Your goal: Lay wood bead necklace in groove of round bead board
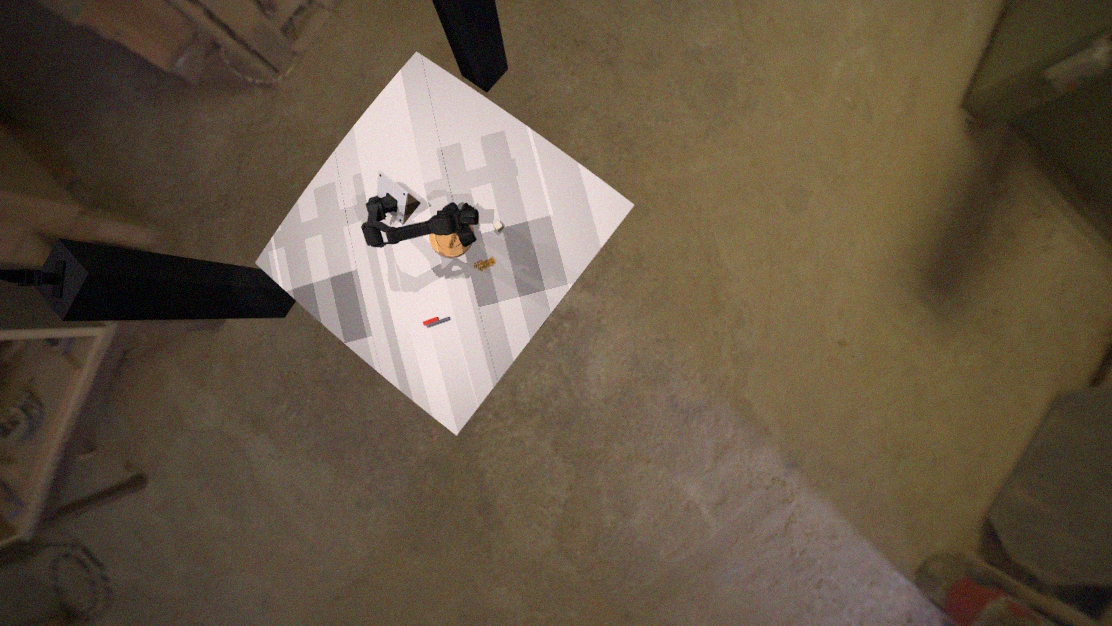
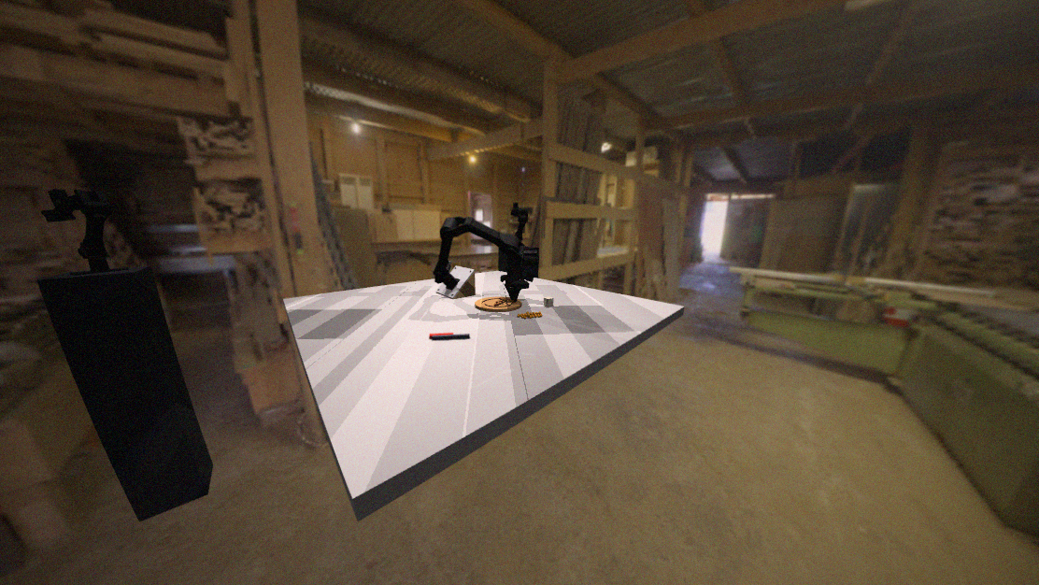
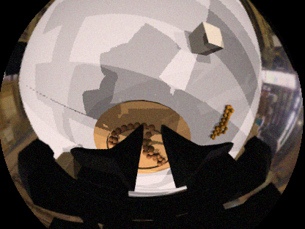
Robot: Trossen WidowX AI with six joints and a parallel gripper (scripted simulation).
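The small grey cube lies 110 mm ahead of my gripper tip and 100 mm to the left of it. The rest, counted from my gripper tip: black marker: 140 mm ahead, 400 mm to the right, 10 mm below.
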